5 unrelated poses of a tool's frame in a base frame.
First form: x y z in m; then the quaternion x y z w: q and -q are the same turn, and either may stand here.
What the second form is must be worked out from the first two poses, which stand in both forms.
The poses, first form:
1: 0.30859 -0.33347 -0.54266 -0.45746 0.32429 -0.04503 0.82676
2: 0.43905 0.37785 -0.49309 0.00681 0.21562 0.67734 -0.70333
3: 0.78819 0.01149 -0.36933 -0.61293 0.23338 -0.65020 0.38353
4: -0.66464 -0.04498 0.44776 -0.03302 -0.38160 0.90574 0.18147
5: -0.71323 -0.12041 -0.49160 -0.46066 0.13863 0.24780 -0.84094
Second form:
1: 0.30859 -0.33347 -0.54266 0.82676 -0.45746 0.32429 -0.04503
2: 0.43905 0.37785 -0.49309 0.70333 -0.00681 -0.21562 -0.67734
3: 0.78819 0.01149 -0.36933 0.38353 -0.61293 0.23338 -0.65020
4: -0.66464 -0.04498 0.44776 0.18147 -0.03302 -0.38160 0.90574
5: -0.71323 -0.12041 -0.49160 0.84094 0.46066 -0.13863 -0.24780
